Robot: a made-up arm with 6 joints.
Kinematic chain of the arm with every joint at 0, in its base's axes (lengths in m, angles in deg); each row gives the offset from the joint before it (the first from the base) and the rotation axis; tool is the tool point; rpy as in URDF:
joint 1: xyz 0 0 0.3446 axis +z
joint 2: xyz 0 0 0 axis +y
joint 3: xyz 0.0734 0 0.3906 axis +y
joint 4: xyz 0.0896 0 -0.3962 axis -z
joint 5: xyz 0 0 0 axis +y
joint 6: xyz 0.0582 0 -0.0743 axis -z
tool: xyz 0 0 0 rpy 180 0 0
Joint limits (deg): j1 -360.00..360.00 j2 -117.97..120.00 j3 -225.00..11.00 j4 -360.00..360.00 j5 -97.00..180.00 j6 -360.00..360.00
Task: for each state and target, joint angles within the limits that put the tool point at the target. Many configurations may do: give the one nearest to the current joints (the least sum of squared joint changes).
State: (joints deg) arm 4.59 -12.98 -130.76 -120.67 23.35 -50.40
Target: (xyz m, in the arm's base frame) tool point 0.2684 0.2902 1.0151
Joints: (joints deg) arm 41.66 -11.49 -104.99 -121.21 9.66 -50.40
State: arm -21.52 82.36 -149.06 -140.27 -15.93 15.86
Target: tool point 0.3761 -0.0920 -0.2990
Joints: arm -20.92 110.71 -113.88 -144.99 -25.23 15.86
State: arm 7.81 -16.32 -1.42 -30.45 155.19 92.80
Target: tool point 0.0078 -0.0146 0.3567
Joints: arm 8.91 -15.17 9.26 -9.59 134.37 92.80
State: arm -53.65 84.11 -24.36 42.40 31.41 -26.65
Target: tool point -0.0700 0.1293 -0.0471
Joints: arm -63.48 114.47 -32.56 41.87 33.60 -26.65
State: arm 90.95 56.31 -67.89 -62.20 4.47 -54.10
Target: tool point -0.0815 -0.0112 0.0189
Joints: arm 113.49 87.76 -20.34 -79.23 -20.61 -54.10
